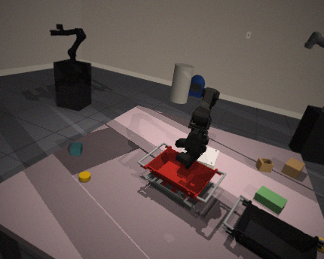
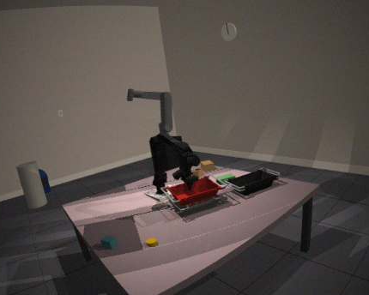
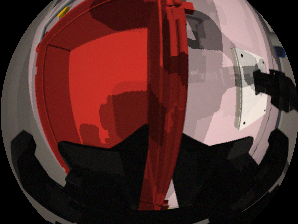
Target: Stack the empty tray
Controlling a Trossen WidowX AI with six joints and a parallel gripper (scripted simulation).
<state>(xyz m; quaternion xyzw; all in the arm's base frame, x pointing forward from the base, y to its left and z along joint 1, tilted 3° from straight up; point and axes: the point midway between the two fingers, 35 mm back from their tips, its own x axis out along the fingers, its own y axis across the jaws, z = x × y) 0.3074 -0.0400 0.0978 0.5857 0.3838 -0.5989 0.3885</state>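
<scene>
My gripper tip is 7 cm short of the red tray, 3 cm to the left of it and 2 cm below it. From my gripper tip the other things lie so: teal cube: 58 cm to the right, 7 cm below, 3 cm behind; green block: 40 cm to the left, 7 cm below, 2 cm behind.
</scene>
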